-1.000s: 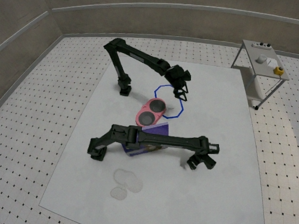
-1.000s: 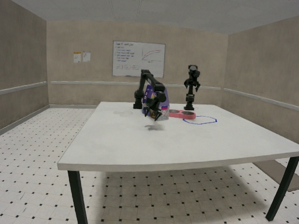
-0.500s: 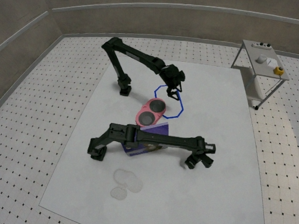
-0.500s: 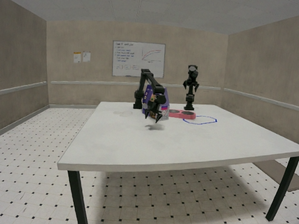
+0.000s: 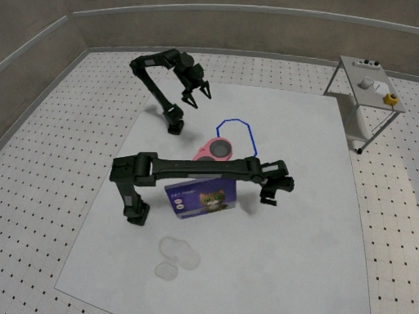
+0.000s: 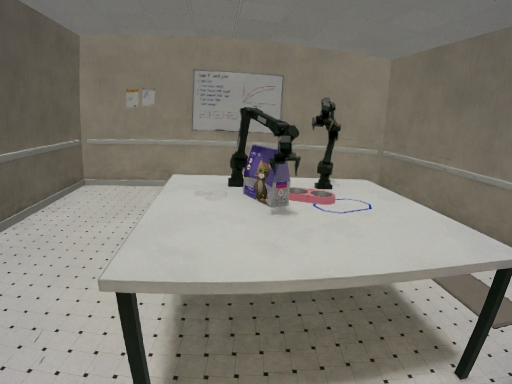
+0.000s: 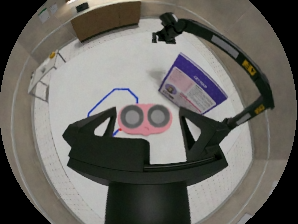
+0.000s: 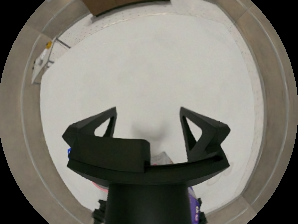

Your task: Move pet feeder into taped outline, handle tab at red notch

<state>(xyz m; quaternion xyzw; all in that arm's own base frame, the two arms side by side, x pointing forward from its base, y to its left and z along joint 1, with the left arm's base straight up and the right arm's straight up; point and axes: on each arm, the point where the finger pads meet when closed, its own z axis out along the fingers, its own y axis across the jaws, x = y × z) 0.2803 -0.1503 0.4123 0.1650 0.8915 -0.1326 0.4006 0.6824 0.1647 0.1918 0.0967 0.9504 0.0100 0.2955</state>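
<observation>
The pink pet feeder lies 370 mm behind my right hand, 250 mm to the left of it and 210 mm below it. The rest, counted from my right hand: purple cat food box: 340 mm behind, 70 mm below, 40 mm to the right; blue taped outline: 420 mm to the left, 250 mm behind, 220 mm below.
</observation>
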